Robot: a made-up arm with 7 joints.
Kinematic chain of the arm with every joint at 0, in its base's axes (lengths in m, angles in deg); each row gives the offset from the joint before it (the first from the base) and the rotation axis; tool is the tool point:
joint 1: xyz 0 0 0.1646 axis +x
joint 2: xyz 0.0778 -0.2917 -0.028 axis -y
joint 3: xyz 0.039 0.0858 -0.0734 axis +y
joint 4: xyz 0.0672 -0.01 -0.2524 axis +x
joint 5: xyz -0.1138 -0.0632 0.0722 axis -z
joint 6: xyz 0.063 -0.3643 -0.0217 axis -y
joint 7: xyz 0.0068 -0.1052 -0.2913 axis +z
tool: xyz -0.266 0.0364 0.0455
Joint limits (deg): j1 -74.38..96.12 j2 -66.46..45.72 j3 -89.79..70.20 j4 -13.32..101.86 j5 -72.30..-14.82 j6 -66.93..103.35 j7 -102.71..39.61
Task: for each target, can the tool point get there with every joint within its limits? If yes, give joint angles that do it. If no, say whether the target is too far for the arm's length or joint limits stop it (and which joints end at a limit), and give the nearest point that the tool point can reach.
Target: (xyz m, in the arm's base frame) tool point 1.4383 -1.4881 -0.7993
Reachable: no: too far | nearest point 0.7749 -0.7773 -0.3389 | short by 1.076 m
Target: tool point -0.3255 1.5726 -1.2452
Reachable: no: too far | nearest point -0.1380 0.8529 -0.6000 | short by 0.985 m
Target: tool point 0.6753 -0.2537 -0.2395
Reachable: yes | joints 4.46 -3.88 -59.56 51.85 -52.95 -6.27 -40.31
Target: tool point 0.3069 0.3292 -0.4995
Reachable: yes | joints 33.23 -18.22 -29.67 75.36 -42.65 9.20 -29.36
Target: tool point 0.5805 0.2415 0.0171
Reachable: yes | joints 65.96 2.80 -52.54 86.33 -21.14 3.81 -83.67
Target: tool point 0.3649 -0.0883 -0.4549
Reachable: yes | joints 30.09 28.13 24.80 2.95 -22.91 26.79 -81.22
